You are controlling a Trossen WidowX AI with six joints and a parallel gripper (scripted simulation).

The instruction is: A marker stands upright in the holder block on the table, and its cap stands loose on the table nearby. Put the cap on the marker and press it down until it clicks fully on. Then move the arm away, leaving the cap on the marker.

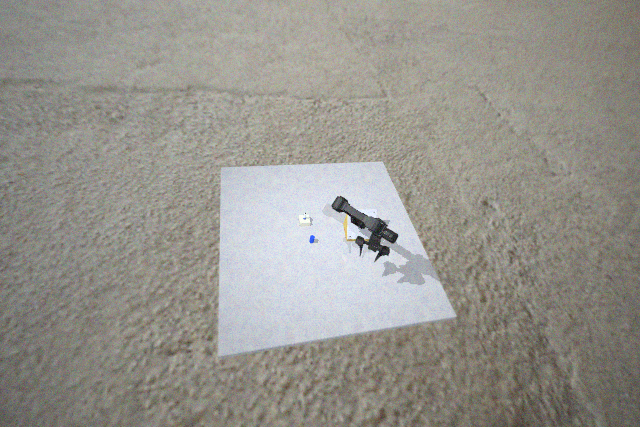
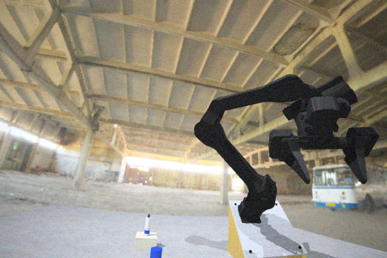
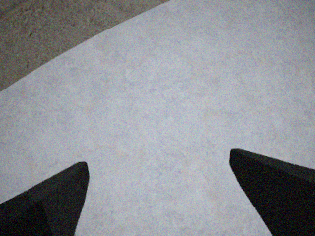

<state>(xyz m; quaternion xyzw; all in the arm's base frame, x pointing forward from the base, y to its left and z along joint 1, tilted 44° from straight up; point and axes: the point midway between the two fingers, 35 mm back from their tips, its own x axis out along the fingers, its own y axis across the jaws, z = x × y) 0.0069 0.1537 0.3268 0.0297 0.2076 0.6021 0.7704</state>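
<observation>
The blue cap lies 270 mm ahead of my gripper tip, 250 mm to the right of it and 200 mm below it. Also, from my gripper tip: beige holder block: 400 mm to the right, 310 mm ahead, 200 mm below.
</observation>
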